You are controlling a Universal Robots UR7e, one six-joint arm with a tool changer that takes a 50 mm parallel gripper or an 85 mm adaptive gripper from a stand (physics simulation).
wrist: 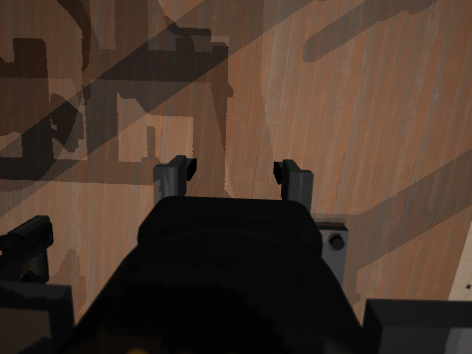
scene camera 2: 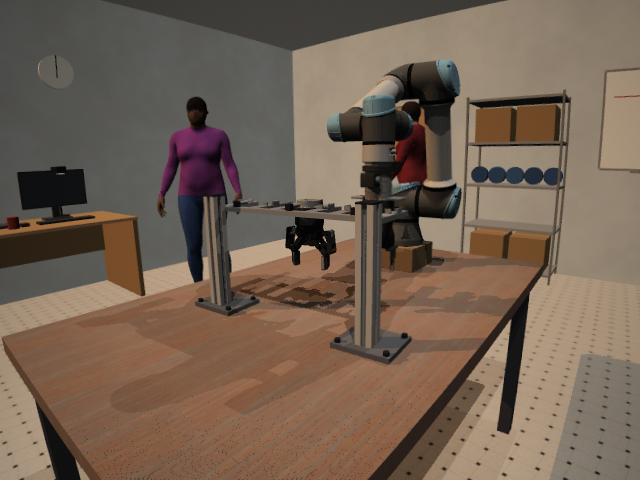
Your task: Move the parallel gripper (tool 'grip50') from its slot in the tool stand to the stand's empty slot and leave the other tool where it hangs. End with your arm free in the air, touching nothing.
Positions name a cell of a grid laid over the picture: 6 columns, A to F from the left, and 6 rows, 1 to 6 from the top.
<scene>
A parallel gripper shows in the wrist view (C5) and in scene camera 2 (D3).
</scene>
